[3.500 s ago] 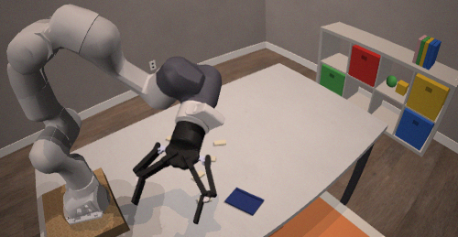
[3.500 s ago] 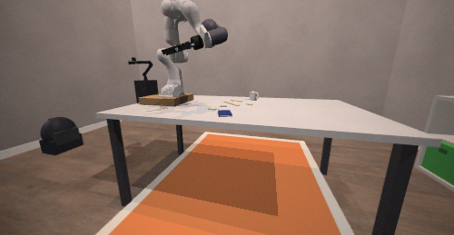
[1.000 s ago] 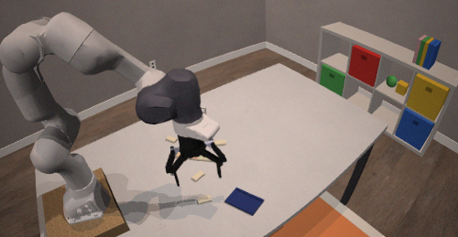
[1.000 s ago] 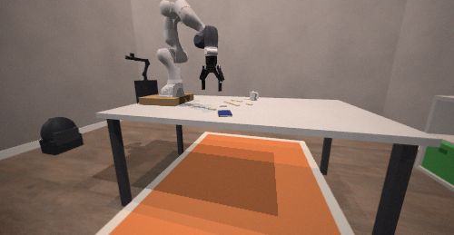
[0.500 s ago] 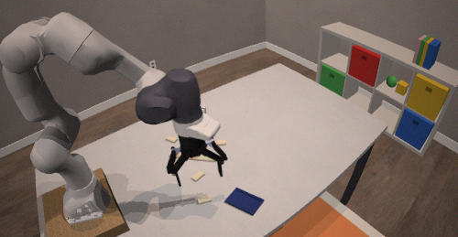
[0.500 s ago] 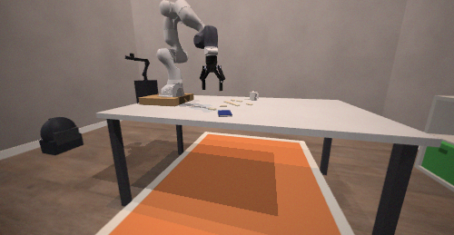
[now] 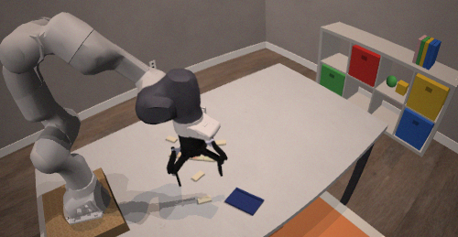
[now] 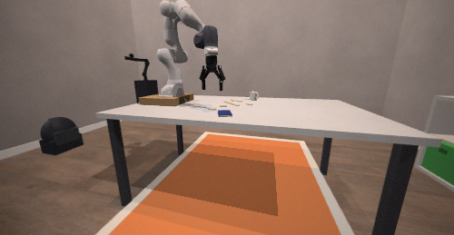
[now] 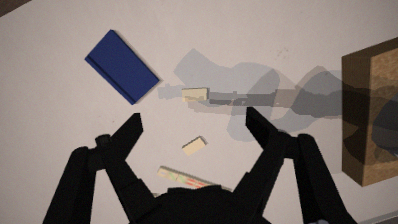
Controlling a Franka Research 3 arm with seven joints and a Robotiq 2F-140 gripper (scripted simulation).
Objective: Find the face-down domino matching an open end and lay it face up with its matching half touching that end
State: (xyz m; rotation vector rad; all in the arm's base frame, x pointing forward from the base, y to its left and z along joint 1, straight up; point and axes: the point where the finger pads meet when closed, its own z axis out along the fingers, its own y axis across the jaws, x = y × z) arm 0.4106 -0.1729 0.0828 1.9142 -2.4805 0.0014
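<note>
My gripper is now 120 mm short of the blue book, 90 mm to the left of it and 140 mm above it. From my hand the other things lie so: cream domino: 220 mm ahead, 240 mm to the left, 140 mm below; then white mug: 220 mm ahead, 490 mm to the left, 110 mm below.
</note>
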